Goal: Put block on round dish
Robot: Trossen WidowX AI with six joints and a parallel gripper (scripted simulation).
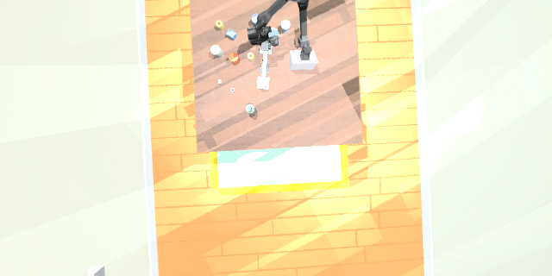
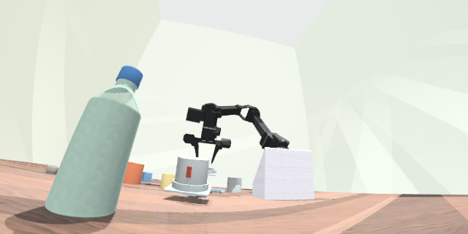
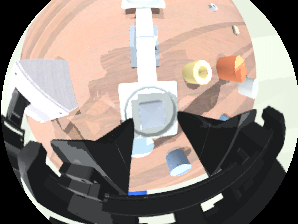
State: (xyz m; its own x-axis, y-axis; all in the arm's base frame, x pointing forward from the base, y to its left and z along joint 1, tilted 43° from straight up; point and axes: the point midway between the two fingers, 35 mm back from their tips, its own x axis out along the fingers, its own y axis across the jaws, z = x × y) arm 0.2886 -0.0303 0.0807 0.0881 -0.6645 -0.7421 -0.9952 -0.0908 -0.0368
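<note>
Right now my gripper tip is 2 cm above the pale block. From my gripper tip the other things lie so: small balance: 12 cm to the left, 8 cm below; round white dish: 14 cm to the right, 10 cm below, 4 cm behind; blue-based cup: 21 cm to the right, 7 cm below, 7 cm ahead.
</note>
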